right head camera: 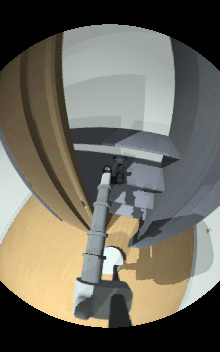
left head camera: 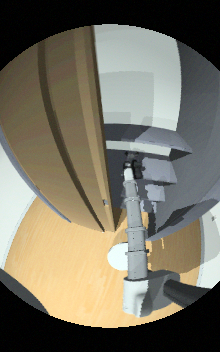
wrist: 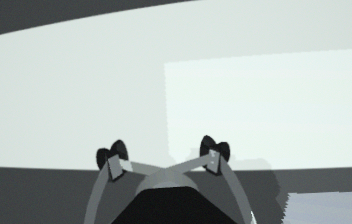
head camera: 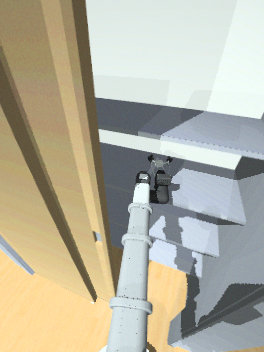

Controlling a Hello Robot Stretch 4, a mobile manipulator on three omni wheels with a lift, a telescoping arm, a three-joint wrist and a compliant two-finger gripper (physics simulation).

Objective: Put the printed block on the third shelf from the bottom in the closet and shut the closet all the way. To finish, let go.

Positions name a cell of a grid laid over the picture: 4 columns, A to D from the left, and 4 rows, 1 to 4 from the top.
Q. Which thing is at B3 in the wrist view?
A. My gripper.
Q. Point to a wooden sliding door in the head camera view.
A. At A3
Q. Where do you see a grey closet frame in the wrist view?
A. D4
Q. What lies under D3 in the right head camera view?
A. A grey closet frame.
